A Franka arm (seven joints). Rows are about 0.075 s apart.
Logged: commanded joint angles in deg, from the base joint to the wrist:
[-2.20, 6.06, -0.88, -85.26, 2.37, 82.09, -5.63]
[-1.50, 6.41, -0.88, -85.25, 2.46, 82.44, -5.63]
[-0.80, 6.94, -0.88, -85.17, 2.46, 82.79, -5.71]
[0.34, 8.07, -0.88, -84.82, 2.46, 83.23, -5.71]
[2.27, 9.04, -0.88, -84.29, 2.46, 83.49, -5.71]
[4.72, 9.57, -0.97, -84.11, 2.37, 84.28, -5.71]
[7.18, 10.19, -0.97, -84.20, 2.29, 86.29, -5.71]
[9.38, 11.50, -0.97, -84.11, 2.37, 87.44, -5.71]
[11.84, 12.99, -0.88, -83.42, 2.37, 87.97, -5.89]
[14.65, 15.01, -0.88, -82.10, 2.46, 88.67, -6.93]
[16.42, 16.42, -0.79, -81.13, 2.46, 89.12, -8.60]
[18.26, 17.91, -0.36, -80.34, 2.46, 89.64, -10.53]
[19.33, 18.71, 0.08, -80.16, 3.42, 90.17, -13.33]
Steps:
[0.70, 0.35, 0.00, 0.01, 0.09, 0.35, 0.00]
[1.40, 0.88, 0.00, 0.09, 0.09, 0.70, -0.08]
[2.54, 2.01, 0.00, 0.44, 0.09, 1.14, -0.08]
[4.47, 2.98, 0.00, 0.97, 0.09, 1.40, -0.08]
[6.92, 3.51, -0.09, 1.15, 0.00, 2.19, -0.08]
[9.38, 4.13, -0.09, 1.06, -0.08, 4.20, -0.08]
[11.58, 5.44, -0.09, 1.15, 0.00, 5.35, -0.08]
[14.04, 6.93, 0.00, 1.84, 0.00, 5.88, -0.26]
[16.85, 8.95, 0.00, 3.16, 0.09, 6.58, -1.30]
[18.62, 10.36, 0.09, 4.13, 0.09, 7.03, -2.97]
[20.46, 11.85, 0.52, 4.92, 0.09, 7.55, -4.90]
[21.53, 12.65, 0.96, 5.10, 1.05, 8.08, -7.70]

